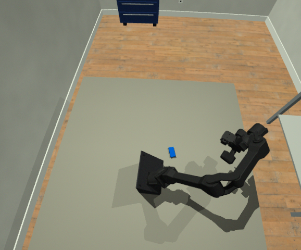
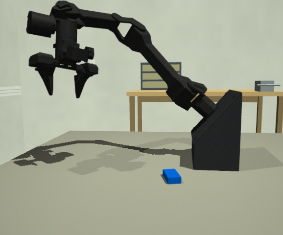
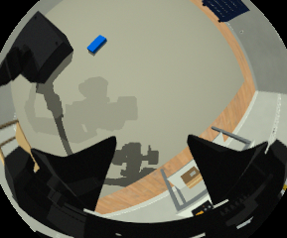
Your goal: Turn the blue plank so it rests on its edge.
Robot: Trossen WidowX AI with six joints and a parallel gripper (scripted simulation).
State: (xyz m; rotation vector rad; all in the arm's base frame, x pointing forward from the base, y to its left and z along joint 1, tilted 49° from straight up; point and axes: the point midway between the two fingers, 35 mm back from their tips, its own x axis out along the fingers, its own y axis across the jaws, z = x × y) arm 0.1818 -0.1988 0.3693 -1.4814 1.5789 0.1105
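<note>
Right now my hand is 3 cm short of the blue plank, 29 cm to the right of it and 24 cm above it.
</note>
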